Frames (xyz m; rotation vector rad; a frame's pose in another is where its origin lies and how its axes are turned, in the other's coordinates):
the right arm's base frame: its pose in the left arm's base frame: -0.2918 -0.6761 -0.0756 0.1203 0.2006 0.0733
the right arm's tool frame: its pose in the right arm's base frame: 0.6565 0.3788 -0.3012 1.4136 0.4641 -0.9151
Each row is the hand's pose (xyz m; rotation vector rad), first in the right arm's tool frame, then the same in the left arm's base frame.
Working: the right arm's tool frame: its pose in the left arm's base frame: 0.2657 -0.2118 -0.4482 1.4094 0.7276 -0.9873

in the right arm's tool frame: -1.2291 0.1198 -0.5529 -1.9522 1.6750 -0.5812
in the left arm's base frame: -0.0933 0.4765 0.6599 -0.2131 2.3304 0.9680
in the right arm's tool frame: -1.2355 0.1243 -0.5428 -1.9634 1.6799 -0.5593
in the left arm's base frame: -0.0936 0.4669 0.6684 -0.2148 2.3150 0.9870
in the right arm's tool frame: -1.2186 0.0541 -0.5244 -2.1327 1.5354 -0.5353
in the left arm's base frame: -0.1509 0.4534 0.6227 -0.3789 2.2030 0.9548
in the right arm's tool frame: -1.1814 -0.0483 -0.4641 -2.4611 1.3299 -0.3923
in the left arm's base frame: -0.2337 0.3991 0.5471 -0.6572 1.9487 1.0136
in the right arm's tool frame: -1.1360 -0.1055 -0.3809 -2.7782 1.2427 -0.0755
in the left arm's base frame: -0.2761 0.3168 0.4864 -0.8603 1.6365 1.2334
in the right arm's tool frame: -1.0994 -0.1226 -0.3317 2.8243 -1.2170 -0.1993
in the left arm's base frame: -0.2821 0.2653 0.4495 -0.9301 1.4279 1.4330
